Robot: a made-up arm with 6 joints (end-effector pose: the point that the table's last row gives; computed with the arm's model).
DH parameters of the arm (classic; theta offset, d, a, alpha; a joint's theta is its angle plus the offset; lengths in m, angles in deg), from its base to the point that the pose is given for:
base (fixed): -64.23 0 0.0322 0
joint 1: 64.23 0.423 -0.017 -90
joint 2: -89.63 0 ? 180
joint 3: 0.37 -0.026 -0.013 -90
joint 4: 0 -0.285 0.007 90
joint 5: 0 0.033 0.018 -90
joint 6: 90 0.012 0.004 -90
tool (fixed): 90 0.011 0 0
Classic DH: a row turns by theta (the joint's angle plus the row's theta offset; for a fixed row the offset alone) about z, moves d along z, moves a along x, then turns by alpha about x.
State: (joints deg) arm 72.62 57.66 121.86 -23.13 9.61 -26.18
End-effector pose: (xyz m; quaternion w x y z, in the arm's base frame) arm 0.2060 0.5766 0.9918 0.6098 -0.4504 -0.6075 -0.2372
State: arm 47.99 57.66 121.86 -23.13 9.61 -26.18
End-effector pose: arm 0.4410 0.4415 0.9918 0.5452 -0.5696 -0.4974 -0.3618
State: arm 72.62 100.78 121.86 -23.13 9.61 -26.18
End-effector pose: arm 0.2695 0.7795 0.3923 0.4758 -0.6588 -0.5812 0.0419
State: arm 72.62 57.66 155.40 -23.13 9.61 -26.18
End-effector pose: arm 0.1601 0.4297 1.0215 0.6555 -0.2429 -0.5689 -0.4332
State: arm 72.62 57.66 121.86 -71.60 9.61 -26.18
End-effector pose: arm 0.2058 0.5980 0.9820 0.7713 -0.1941 -0.6038 0.0535
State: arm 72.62 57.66 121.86 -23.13 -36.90 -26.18
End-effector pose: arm 0.2083 0.5740 1.0036 0.3863 -0.6037 -0.6957 0.0479
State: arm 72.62 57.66 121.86 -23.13 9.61 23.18
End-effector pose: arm 0.2146 0.5806 0.9893 0.3660 -0.6639 -0.4530 -0.4691
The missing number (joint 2, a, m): 0.62
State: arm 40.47 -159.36 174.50 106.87 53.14 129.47
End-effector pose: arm -0.0133 0.0120 -0.2470 0.5584 -0.3250 -0.0208 0.7630
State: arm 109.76 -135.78 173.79 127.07 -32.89 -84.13
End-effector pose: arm 0.0490 -0.3151 -0.2484 0.5042 0.5627 0.6311 0.1757
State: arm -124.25 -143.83 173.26 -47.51 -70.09 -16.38
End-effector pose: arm 0.1131 0.1294 -0.2850 0.8946 -0.1944 0.3997 -0.0467
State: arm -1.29 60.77 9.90 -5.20 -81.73 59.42
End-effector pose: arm 0.7265 -0.0611 0.4978 0.1521 0.3756 0.4596 -0.7903
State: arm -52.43 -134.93 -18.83 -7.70 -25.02 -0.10
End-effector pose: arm -0.3449 0.4291 0.2362 0.2940 0.6552 -0.2513 0.6490
